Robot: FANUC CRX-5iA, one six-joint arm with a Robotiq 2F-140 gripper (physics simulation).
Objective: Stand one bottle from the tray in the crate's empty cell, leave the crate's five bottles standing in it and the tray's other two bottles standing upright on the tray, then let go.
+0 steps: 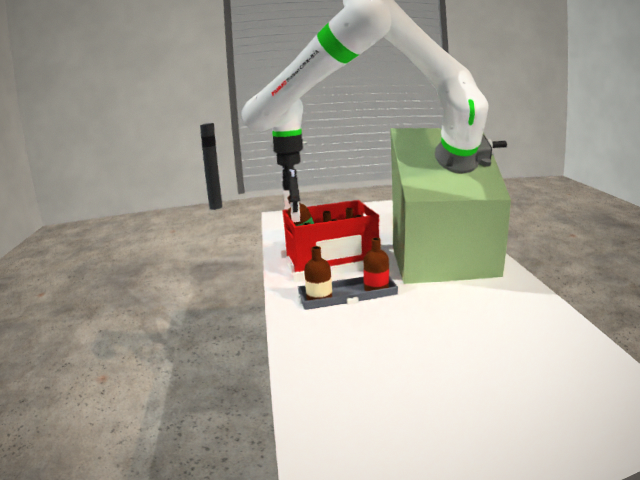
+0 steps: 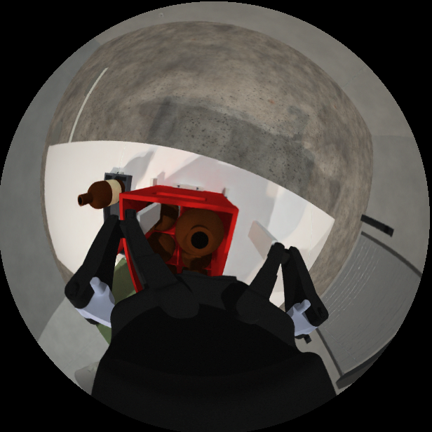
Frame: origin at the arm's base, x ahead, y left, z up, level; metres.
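Seen in the pictures: gripper, fingertip midpoint: point(image 1: 292, 214); arm's base, link origin: point(image 1: 457, 157).
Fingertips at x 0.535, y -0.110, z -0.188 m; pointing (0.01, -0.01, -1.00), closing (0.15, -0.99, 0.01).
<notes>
Pixels of each thing's middle, then the offset from my fingertips to it. "pt": a spot on its surface instead. Level surfaces: height alone.
- brown bottle with a green label, body centre: point(image 1: 299, 216) dx -0.023, dy +0.003, dz -0.008 m
- red crate's, body centre: point(image 1: 330, 237) dx -0.121, dy +0.028, dz -0.082 m
- cream-labelled bottle, body centre: point(image 1: 317, 273) dx -0.058, dy +0.282, dz -0.087 m
- red-labelled bottle, body centre: point(image 1: 376, 264) dx -0.229, dy +0.256, dz -0.087 m
- dark tray, surface spot: point(image 1: 336, 298) pt dx -0.102, dy +0.327, dz -0.147 m
- white table, surface height: dz -0.169 m
A brown bottle with a green label point(image 1: 302, 212) point(image 2: 212, 222) is in the red crate's point(image 1: 305, 245) point(image 2: 180, 193) corner cell, riding higher than its neighbours; its label shows above the rim and it looks slightly tilted. Its base is hidden. My gripper point(image 1: 291, 207) point(image 2: 206, 219) is open around it, one pad inside the crate, the other outside the wall. Other crate bottles point(image 1: 326, 215) point(image 2: 162, 245) sit lower, partly hidden. A cream-labelled bottle point(image 1: 317, 279) point(image 2: 102, 194) and a red-labelled bottle point(image 1: 376, 268) stand upright on the dark tray point(image 1: 336, 298).
The tray lies in front of the crate on the white table point(image 1: 413, 372) point(image 2: 70, 200). The green block point(image 1: 449, 232) carrying the arm's base stands right of the crate. The table's left edge runs close beside the crate. A dark post point(image 1: 210, 167) point(image 2: 377, 225) shows beyond the table.
</notes>
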